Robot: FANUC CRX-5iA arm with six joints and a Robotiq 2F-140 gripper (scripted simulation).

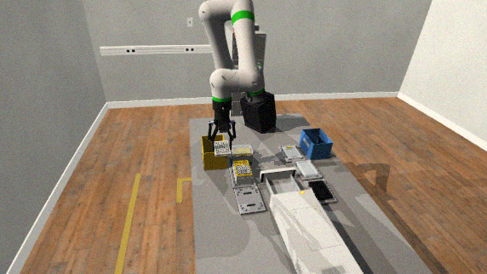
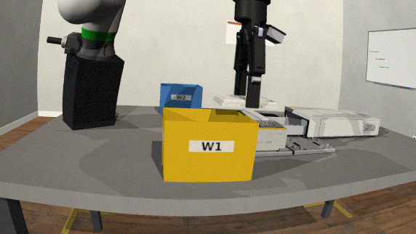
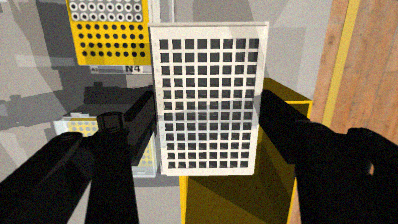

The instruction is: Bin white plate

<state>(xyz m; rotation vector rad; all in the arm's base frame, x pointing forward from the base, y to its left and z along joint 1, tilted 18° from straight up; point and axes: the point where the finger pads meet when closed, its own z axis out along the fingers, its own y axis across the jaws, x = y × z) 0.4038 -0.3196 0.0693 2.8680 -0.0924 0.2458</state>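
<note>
Now: hand 130 mm above the yellow bin W1, 90 mm past it and 30 mm to the left of it. The rest, counted from my hand: white plate: 20 mm below; then yellow-topped plate: 110 mm below, 90 mm to the left, 90 mm ahead; then grey nest: 270 mm ahead, 160 mm below, 80 mm to the left.
</note>
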